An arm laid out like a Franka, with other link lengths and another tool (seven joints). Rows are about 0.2 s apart.
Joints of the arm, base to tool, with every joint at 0 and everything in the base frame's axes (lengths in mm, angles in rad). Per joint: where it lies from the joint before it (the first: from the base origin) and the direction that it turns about. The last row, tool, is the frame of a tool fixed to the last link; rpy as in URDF.
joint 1: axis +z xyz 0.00 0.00 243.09
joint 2: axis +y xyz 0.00 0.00 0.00
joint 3: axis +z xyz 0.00 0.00 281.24
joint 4: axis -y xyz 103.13 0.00 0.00
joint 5: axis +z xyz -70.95 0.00 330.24
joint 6: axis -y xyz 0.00 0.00 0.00
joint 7: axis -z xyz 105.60 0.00 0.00
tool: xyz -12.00 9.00 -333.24 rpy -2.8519 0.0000 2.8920
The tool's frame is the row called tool.
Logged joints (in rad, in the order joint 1, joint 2, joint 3, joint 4, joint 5, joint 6, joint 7), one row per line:
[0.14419, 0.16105, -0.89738, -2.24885, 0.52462, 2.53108, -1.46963]
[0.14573, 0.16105, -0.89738, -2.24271, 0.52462, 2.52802, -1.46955]
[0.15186, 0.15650, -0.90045, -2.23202, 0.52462, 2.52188, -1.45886]
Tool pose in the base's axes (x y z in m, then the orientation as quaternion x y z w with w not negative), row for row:
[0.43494, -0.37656, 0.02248, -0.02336, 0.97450, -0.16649, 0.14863]
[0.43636, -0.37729, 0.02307, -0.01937, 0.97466, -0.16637, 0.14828]
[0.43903, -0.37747, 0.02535, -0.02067, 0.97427, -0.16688, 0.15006]
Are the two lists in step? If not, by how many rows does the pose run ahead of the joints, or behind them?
The pose runs 1 row behind the joints: the pose in row i belongs to the joints in row i - 1.
